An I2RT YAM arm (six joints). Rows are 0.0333 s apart.
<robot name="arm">
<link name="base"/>
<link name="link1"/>
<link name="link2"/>
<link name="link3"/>
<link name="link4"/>
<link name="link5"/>
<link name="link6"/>
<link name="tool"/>
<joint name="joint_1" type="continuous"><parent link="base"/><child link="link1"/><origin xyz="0 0 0.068" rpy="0 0 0"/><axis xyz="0 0 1"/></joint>
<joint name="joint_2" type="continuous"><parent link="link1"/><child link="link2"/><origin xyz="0.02 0.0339 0.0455" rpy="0 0 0"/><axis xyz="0 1 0"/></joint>
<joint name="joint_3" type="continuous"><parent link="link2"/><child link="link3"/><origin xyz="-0.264 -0.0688 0" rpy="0 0 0"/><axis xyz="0 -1 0"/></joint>
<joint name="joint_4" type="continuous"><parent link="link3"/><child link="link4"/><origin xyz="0.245 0.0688 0.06" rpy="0 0 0"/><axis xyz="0 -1 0"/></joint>
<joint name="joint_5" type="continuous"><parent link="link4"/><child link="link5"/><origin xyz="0.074 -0.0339 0.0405" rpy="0 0 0"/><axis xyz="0 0 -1"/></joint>
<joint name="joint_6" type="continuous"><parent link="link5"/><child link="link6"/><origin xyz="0.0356 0 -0.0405" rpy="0 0 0"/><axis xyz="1 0 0"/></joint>
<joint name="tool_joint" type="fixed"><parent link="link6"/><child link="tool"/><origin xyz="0 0 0" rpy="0 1.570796 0"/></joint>
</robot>
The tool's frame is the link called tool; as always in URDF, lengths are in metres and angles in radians. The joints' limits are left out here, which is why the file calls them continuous.
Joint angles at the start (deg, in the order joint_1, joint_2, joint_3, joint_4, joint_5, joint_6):
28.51 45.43 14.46 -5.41 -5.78 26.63
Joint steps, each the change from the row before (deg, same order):
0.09 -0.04 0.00 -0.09 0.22 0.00
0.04 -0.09 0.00 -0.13 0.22 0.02
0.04 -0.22 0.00 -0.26 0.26 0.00
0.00 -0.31 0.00 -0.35 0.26 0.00
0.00 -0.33 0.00 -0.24 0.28 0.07
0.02 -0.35 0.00 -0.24 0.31 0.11
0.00 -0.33 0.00 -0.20 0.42 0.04
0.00 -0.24 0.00 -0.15 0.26 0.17
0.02 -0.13 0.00 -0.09 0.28 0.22
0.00 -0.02 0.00 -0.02 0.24 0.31
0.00 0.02 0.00 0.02 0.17 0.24
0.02 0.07 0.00 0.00 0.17 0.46
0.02 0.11 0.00 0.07 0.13 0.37
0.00 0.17 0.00 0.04 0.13 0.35
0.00 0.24 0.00 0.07 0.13 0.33
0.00 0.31 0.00 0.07 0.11 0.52
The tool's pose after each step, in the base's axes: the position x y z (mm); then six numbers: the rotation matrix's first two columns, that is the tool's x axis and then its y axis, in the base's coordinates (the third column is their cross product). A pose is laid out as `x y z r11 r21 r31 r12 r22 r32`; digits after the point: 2 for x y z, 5 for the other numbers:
142.03 81.36 162.00 -0.71030 0.12085 -0.69344 -0.25338 0.87521 0.41207
141.85 81.24 162.02 -0.70977 0.12123 -0.69392 -0.25124 0.87673 0.41014
141.46 80.97 162.16 -0.70894 0.12145 -0.69474 -0.24893 0.87858 0.40760
140.96 80.52 162.38 -0.70802 0.12215 -0.69555 -0.24600 0.88058 0.40505
140.57 80.11 162.82 -0.70590 0.12475 -0.69724 -0.24279 0.88211 0.40364
140.14 79.72 163.31 -0.70361 0.12795 -0.69898 -0.23921 0.88360 0.40253
139.83 79.25 163.80 -0.70015 0.13081 -0.70191 -0.23512 0.88600 0.39965
139.58 78.93 164.15 -0.69849 0.13488 -0.70280 -0.23086 0.88710 0.39970
139.45 78.73 164.33 -0.69747 0.13926 -0.70295 -0.22579 0.88827 0.40000
139.49 78.58 164.34 -0.69736 0.14491 -0.70192 -0.21948 0.88912 0.40161
139.58 78.51 164.32 -0.69733 0.14923 -0.70105 -0.21476 0.88964 0.40301
139.66 78.50 164.15 -0.69887 0.15632 -0.69796 -0.20725 0.88971 0.40678
139.83 78.56 163.98 -0.69993 0.16205 -0.69558 -0.20142 0.88960 0.40993
140.04 78.58 163.62 -0.70177 0.16719 -0.69250 -0.19496 0.88989 0.41242
140.34 78.65 163.14 -0.70392 0.17180 -0.68919 -0.18848 0.89034 0.41445
140.68 78.76 162.48 -0.70746 0.17890 -0.68374 -0.17940 0.89029 0.41857

